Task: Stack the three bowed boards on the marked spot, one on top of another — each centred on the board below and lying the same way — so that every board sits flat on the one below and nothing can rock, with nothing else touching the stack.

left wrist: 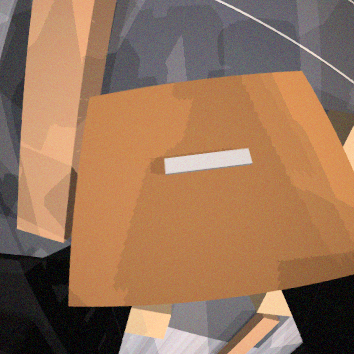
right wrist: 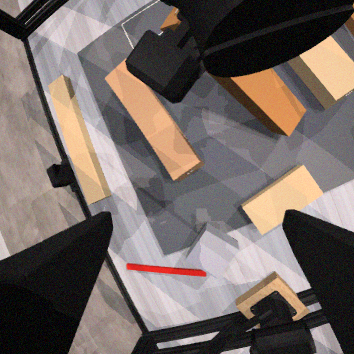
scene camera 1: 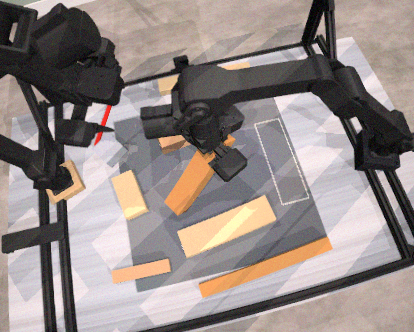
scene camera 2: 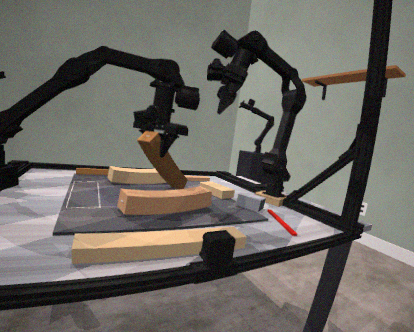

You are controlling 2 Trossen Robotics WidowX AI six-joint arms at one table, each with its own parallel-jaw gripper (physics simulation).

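Frame: origin at the left arm's base, x up, y right, z ahead, level; centimetres.
Where they show: left gripper, between the fingertips: point(scene camera 1: 211, 156) point(scene camera 2: 155, 155); right gripper, between the fingertips: point(right wrist: 198, 219) point(scene camera 1: 117, 109) point(scene camera 2: 220, 109); left arm's base, origin of its link: point(scene camera 1: 381, 147); right arm's base, origin of its link: point(right wrist: 272, 309) point(scene camera 1: 60, 181) point(scene camera 2: 273, 194).
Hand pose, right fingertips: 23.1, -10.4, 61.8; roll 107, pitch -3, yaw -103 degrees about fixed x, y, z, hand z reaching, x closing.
Each offset is from my right fingertips to the top centre of the thing, as dx, dy, dz. "spot": to the spot under its first point.
My left gripper point(scene camera 1: 219, 152) point(scene camera 2: 159, 142) is shut on the orange bowed board point(scene camera 1: 190, 186) point(scene camera 2: 166, 162) point(left wrist: 200, 215) point(right wrist: 275, 102), which is tilted steeply, one end raised and the other low near the mat; a white mark shows on it in the left wrist view. Whether its low end touches the mat I cannot tell. The salmon bowed board @(-23.2, +11.5, -11.8) point(scene camera 1: 171, 143) point(scene camera 2: 165, 201) point(left wrist: 50, 130) point(right wrist: 152, 120) and the thick pale bowed board @(-23.2, -15.3, -23.4) point(scene camera 1: 227, 226) point(scene camera 2: 132, 175) point(right wrist: 327, 67) lie on the mat. The marked outline @(spot: -28.2, +3.7, -32.7) point(scene camera 1: 269, 164) point(scene camera 2: 99, 194) bears no board. My right gripper point(right wrist: 198, 219) is open and empty, raised high.
A long pale piece @(-26.4, +30.5, -10.3) point(scene camera 1: 167, 84) point(scene camera 2: 160, 245) point(right wrist: 77, 140) lies by the table edge. An orange strip @(-26.0, -23.6, -34.0) point(scene camera 1: 265, 267), a small salmon strip @(-26.7, -29.3, -3.5) point(scene camera 1: 141, 271), a pale block @(-25.5, -10.4, +4.0) point(scene camera 1: 130, 195) point(right wrist: 282, 200), a grey block @(-24.3, +1.8, +13.3) point(scene camera 2: 250, 201) and a red stick @(-28.3, +12.0, +19.0) point(scene camera 2: 282, 223) point(right wrist: 166, 270) lie about the mat.
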